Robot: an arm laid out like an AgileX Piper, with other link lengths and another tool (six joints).
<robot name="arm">
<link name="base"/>
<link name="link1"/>
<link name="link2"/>
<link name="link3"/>
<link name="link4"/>
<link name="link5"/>
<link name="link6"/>
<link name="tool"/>
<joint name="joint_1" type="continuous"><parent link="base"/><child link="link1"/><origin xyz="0.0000 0.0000 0.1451" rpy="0.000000 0.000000 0.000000"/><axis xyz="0 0 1"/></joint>
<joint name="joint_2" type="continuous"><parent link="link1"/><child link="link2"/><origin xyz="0.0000 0.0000 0.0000" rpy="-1.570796 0.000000 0.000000"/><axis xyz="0 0 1"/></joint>
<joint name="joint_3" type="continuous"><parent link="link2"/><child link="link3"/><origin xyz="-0.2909 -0.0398 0.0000" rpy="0.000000 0.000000 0.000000"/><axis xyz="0 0 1"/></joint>
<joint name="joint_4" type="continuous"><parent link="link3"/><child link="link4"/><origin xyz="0.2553 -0.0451 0.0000" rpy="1.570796 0.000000 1.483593"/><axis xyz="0 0 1"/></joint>
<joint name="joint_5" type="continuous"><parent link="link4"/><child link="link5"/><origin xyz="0.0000 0.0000 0.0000" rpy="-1.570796 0.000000 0.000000"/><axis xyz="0 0 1"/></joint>
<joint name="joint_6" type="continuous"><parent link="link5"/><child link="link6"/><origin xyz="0.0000 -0.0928 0.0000" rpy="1.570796 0.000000 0.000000"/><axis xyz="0 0 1"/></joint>
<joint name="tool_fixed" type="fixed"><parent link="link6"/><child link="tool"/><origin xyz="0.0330 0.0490 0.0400" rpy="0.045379 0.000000 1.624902"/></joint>
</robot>
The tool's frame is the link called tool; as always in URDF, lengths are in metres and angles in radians. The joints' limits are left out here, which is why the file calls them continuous.
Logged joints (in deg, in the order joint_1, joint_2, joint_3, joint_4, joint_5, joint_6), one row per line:
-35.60 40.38 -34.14 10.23 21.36 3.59
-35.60 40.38 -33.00 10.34 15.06 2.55
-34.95 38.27 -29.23 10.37 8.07 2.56
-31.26 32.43 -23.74 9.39 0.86 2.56
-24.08 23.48 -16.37 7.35 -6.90 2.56
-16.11 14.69 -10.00 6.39 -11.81 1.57
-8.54 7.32 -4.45 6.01 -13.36 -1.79
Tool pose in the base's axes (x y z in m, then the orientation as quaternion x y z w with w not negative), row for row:
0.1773 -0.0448 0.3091 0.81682 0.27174 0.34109 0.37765
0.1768 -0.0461 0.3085 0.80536 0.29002 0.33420 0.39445
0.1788 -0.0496 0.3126 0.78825 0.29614 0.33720 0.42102
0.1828 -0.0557 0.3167 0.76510 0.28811 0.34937 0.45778
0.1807 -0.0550 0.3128 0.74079 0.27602 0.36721 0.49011
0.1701 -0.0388 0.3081 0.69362 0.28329 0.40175 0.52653
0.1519 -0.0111 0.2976 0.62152 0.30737 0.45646 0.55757
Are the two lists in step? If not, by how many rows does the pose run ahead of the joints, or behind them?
The pose runs 2 rows behind the joints: the pose in row i belongs to the joints in row i - 2.
